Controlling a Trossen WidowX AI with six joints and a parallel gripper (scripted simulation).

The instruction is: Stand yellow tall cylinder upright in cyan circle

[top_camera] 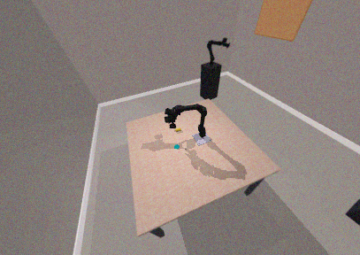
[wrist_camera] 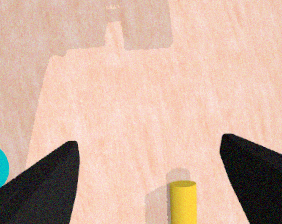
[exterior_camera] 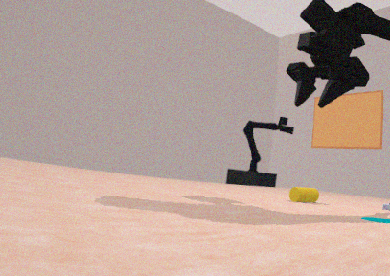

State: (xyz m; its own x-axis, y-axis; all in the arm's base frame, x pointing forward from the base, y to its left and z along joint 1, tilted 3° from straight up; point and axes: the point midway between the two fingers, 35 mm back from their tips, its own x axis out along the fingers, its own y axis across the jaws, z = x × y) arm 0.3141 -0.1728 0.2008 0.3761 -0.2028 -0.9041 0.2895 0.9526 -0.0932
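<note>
Right now the yellow tall cylinder is 12 cm behind my gripper tip, 5 cm to the right of it and 17 cm below it. Also, from my gripper tip: cyan circle: 1 cm ahead, 16 cm to the left, 19 cm below.
</note>
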